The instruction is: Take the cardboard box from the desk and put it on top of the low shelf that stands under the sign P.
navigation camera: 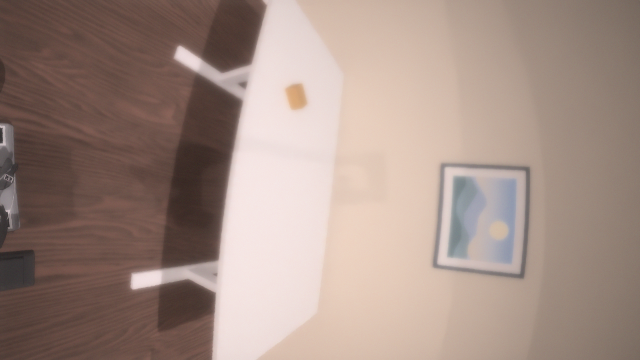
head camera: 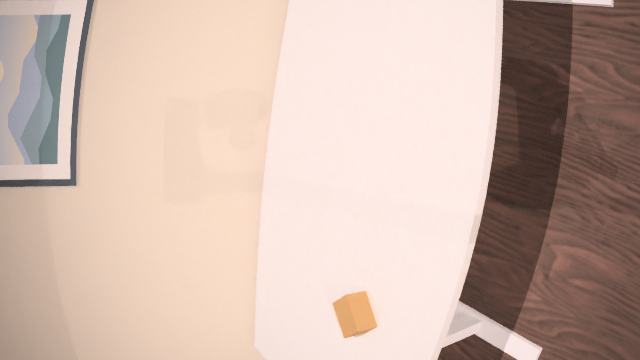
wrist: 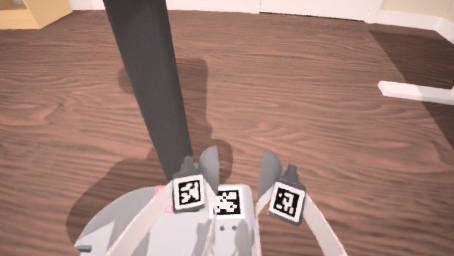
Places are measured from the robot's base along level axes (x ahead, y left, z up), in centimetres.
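Pixels of known places: gripper, between the fingertips: (wrist: 239, 165).
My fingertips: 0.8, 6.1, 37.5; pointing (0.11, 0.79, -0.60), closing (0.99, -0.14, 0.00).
Note:
Behind a point stands the place of what it marks, as x, y, z.
The cardboard box (head camera: 355, 314) @[78.6, 31.2, 76.4] (navigation camera: 296, 96) @[78.4, 31.5, 76.4] is small and orange-brown. It lies on the white desk (head camera: 380, 150) @[78.4, -1.5, 72.0] (navigation camera: 280, 200) @[75.2, -9.7, 72.0], towards one end of the desk top, in the head and navigation views. My gripper (wrist: 239, 165) @[0.8, 6.0, 37.5] is open and empty in the wrist view, over the robot's own base and away from the desk top. The low shelf under the sign P and the sign itself do not show as such in these views.
Desk legs (head camera: 515, 340) (navigation camera: 155, 279) (wrist: 415, 92) reach out over the wood floor. A framed picture (navigation camera: 524, 220) @[126.9, -18.7, 174.9] hangs on the wall behind the desk. A dark mast (wrist: 150, 85) @[-6.7, 11.6, 42.0] stands beside the gripper. Part of a light wooden shelf (wrist: 47, 12) @[-128.6, 166.3, 7.6] shows at the wrist view's top left.

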